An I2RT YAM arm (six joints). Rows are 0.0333 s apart.
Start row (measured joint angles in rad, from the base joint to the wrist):
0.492 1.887 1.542 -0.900 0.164 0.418
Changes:
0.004 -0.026 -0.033 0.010 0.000 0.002
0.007 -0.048 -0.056 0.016 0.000 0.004
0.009 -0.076 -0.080 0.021 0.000 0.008
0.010 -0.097 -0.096 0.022 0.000 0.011
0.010 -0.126 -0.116 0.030 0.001 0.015
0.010 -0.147 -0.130 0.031 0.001 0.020
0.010 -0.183 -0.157 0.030 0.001 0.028
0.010 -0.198 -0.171 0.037 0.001 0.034
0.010 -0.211 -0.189 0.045 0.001 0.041
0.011 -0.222 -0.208 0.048 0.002 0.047
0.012 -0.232 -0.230 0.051 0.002 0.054
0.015 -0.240 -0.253 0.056 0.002 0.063
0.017 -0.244 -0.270 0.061 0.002 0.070
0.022 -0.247 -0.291 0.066 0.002 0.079
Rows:
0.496 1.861 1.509 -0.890 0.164 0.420
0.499 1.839 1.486 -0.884 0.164 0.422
0.501 1.811 1.462 -0.879 0.164 0.426
0.502 1.790 1.446 -0.878 0.164 0.429
0.502 1.761 1.426 -0.870 0.165 0.433
0.502 1.740 1.412 -0.869 0.165 0.438
0.502 1.704 1.385 -0.870 0.165 0.446
0.502 1.689 1.371 -0.863 0.165 0.452
0.502 1.676 1.353 -0.855 0.165 0.459
0.503 1.665 1.334 -0.852 0.166 0.465
0.504 1.655 1.312 -0.849 0.166 0.472
0.507 1.647 1.289 -0.844 0.166 0.481
0.509 1.643 1.272 -0.839 0.166 0.488
0.514 1.640 1.251 -0.834 0.166 0.497

